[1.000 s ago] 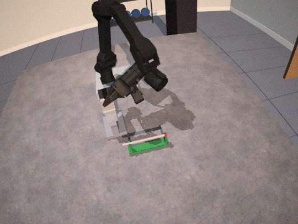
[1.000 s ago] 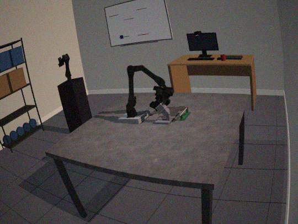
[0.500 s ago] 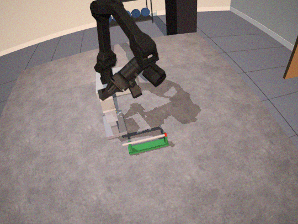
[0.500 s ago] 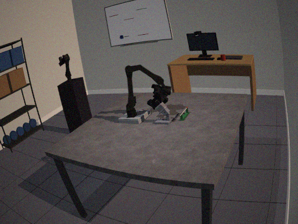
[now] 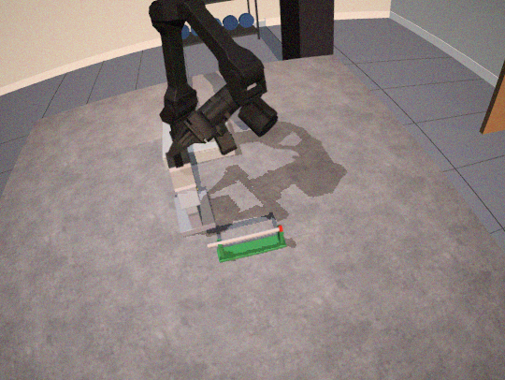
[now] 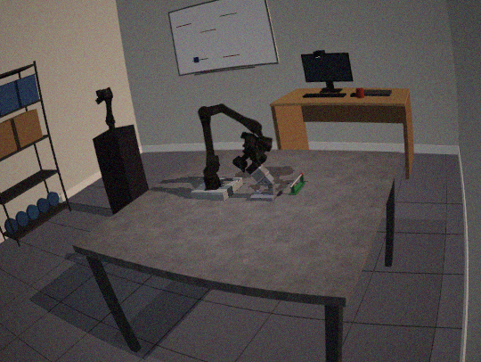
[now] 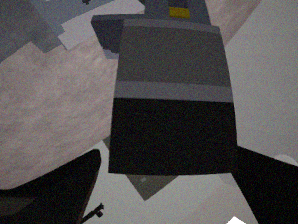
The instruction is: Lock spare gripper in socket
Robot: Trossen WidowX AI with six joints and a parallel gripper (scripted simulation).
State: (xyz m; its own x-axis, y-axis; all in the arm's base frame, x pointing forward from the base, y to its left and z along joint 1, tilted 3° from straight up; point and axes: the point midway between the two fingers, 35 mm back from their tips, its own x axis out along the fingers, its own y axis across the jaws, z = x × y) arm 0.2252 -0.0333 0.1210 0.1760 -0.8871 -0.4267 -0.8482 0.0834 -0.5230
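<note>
The spare gripper is 30 mm ahead of my gripper tip, 10 mm to the left of it and 40 mm below it. Also, from my gripper tip: mount socket: 50 mm ahead, 10 mm to the left, 100 mm below; then green cradle: 180 mm ahead, 90 mm to the left, 130 mm below.
</note>
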